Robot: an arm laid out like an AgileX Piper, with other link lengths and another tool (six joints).
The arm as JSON. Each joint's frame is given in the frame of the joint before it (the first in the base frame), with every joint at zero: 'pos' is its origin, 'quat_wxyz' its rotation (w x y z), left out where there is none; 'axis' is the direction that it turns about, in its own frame. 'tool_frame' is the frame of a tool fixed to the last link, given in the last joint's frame.
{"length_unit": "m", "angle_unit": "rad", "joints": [
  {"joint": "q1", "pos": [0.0, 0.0, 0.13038], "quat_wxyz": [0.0, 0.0, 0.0, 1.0], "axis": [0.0, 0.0, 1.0]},
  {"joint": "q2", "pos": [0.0, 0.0, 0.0], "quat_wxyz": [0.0, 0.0, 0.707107, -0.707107], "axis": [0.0, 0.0, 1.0]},
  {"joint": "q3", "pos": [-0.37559, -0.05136, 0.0], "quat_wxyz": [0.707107, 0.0, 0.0, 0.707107], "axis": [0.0, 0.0, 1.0]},
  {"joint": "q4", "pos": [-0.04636, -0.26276, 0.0], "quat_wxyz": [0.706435, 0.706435, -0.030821, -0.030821], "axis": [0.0, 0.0, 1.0]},
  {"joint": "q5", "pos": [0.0, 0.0, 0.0], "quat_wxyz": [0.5, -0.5, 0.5, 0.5], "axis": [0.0, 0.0, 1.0]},
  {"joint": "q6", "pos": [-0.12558, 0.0, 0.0], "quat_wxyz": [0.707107, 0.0, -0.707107, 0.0], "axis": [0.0, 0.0, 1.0]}
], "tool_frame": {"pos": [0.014, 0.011, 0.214], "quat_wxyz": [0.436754, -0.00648, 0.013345, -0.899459]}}
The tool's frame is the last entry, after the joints.
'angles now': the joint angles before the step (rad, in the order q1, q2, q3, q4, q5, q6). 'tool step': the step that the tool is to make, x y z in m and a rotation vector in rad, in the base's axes. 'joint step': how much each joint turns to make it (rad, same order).
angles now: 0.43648 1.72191 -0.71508 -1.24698 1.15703 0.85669
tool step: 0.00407 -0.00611 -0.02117 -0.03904 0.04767 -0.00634
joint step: -0.01490 0.08626 -0.00182 -0.02744 0.00000 0.02850
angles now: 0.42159 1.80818 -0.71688 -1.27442 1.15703 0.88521
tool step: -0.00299 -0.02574 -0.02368 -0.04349 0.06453 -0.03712
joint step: -0.06454 0.09116 -0.00001 -0.03793 -0.00407 0.01571
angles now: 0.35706 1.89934 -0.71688 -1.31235 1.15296 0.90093
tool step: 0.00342 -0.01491 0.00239 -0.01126 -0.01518 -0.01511
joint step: -0.03981 0.00749 -0.00044 -0.03703 -0.00157 0.01947
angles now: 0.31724 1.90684 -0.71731 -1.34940 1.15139 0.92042
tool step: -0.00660 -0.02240 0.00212 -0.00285 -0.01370 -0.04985
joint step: -0.05702 0.00000 0.00000 -0.01501 0.00001 0.01381
